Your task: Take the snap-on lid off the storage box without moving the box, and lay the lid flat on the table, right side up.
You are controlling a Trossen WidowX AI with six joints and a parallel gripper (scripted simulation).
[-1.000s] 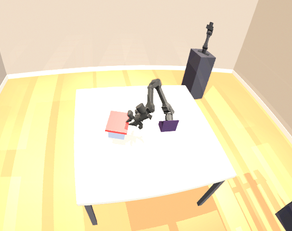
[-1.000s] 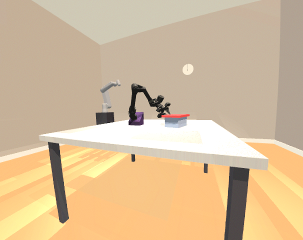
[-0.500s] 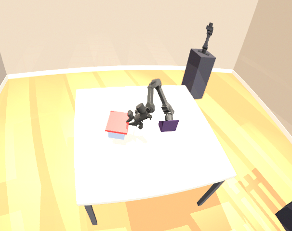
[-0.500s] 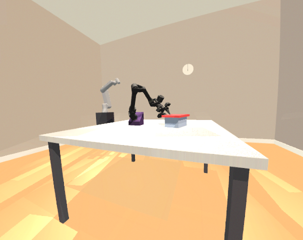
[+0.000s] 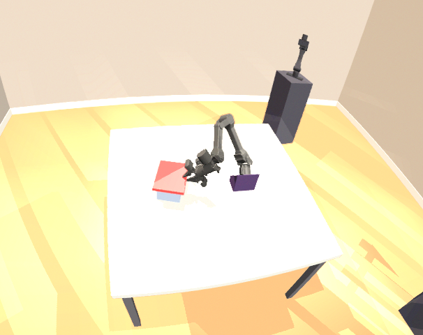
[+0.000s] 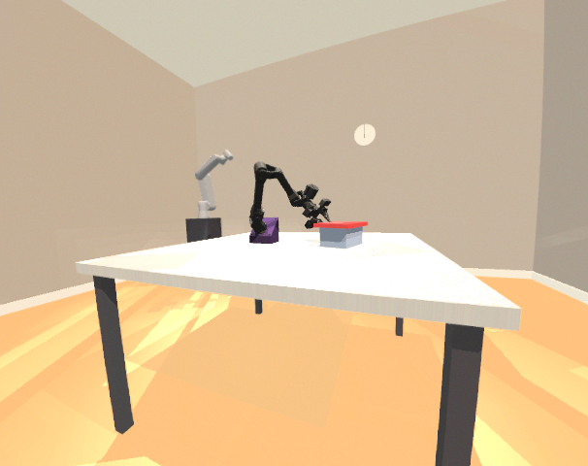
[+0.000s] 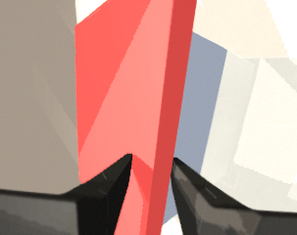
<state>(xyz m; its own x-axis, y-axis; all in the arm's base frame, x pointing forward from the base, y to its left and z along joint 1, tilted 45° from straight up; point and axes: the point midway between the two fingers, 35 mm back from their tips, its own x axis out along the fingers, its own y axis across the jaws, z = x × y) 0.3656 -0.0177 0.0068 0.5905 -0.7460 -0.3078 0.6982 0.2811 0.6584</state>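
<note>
Right now the red lid is 7 cm ahead of my gripper tip and 3 cm to the right of it. Round my gripper tip: pale blue storage box 7 cm ahead, 5 cm below, 3 cm to the right.
</note>
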